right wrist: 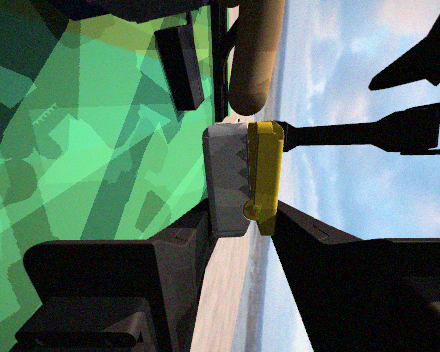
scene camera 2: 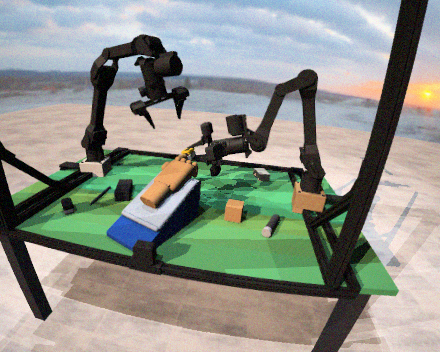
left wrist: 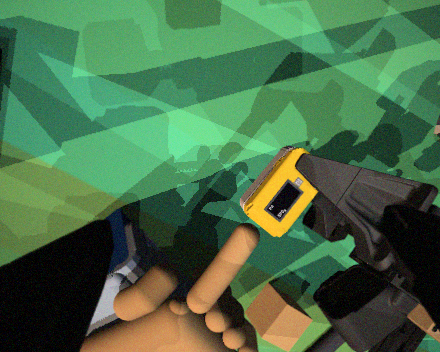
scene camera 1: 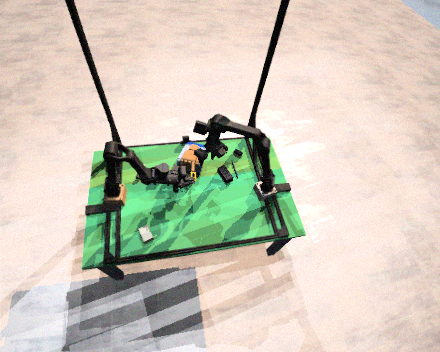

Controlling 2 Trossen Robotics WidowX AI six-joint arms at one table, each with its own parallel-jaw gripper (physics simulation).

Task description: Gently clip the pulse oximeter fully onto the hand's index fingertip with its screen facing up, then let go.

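Frame: origin at the left arm's base, x ahead, y left, z up, level; metres.
Seen in the pictures: left gripper, fingertip midpoint: (right wrist: 407, 122) (scene camera 2: 167, 124) (left wrist: 248, 225) (scene camera 1: 206, 162); right gripper, fingertip midpoint: (right wrist: 238, 204) (scene camera 2: 188, 152) (left wrist: 289, 158) (scene camera 1: 194, 180); left arm's base at its link origin: (scene camera 2: 95, 159) (scene camera 1: 266, 187); right arm's base at its link origin: (scene camera 2: 310, 189) (scene camera 1: 113, 191).
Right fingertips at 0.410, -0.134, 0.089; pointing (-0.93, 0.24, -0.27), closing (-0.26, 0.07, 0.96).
Pixels of each thing's top centre, then the offset from my right fingertips to it, as dx, dy, dz. "spot": a spot on its surface instead.
- grey pulse oximeter at its top centre: (right wrist: 282, 182) (left wrist: 299, 198) (scene camera 2: 189, 148) (scene camera 1: 192, 175) +0.003, -0.021, +0.023
- blue wedge at a spot on its surface: (scene camera 2: 122, 232) spot: -0.156, -0.320, -0.123
- tan cube at its top centre: (left wrist: 287, 328) (scene camera 2: 235, 203) +0.154, -0.190, -0.098
- grey cylinder at its top centre: (scene camera 2: 272, 221) +0.261, -0.250, -0.121
- black box at its top centre: (right wrist: 193, 70) (scene camera 2: 123, 185) (scene camera 1: 225, 172) -0.227, -0.058, -0.113
- pen at its top centre: (scene camera 2: 100, 194) -0.308, -0.085, -0.139
- pale box at its top centre: (scene camera 2: 261, 171) (scene camera 1: 145, 232) +0.326, +0.151, -0.118
The yellow and grey pulse oximeter (scene camera 1: 193, 175) (scene camera 2: 188, 151) (left wrist: 281, 194) (right wrist: 266, 170) has its dark screen facing up in the left wrist view. My right gripper (right wrist: 238, 204) is shut on its end away from the hand. The tan hand (scene camera 1: 190, 154) (scene camera 2: 172, 176) (left wrist: 160, 330) lies on a wedge, its index finger (left wrist: 222, 270) (right wrist: 256, 55) extended. The fingertip is just short of the oximeter's near end, with a small gap in the right wrist view; in the left wrist view it sits toward the grey side. My left gripper (scene camera 2: 167, 123) is open and empty, high above the hand.
The blue wedge (scene camera 2: 122, 232) with a white top carries the hand. A tan cube (scene camera 2: 234, 211) (left wrist: 270, 315) and a grey cylinder (scene camera 2: 270, 226) lie to its right in scene camera 2. A black box (scene camera 2: 123, 190) (right wrist: 182, 70) and pen (scene camera 2: 100, 195) lie to its left; a pale box (scene camera 1: 145, 233) (scene camera 2: 261, 174) lies apart.
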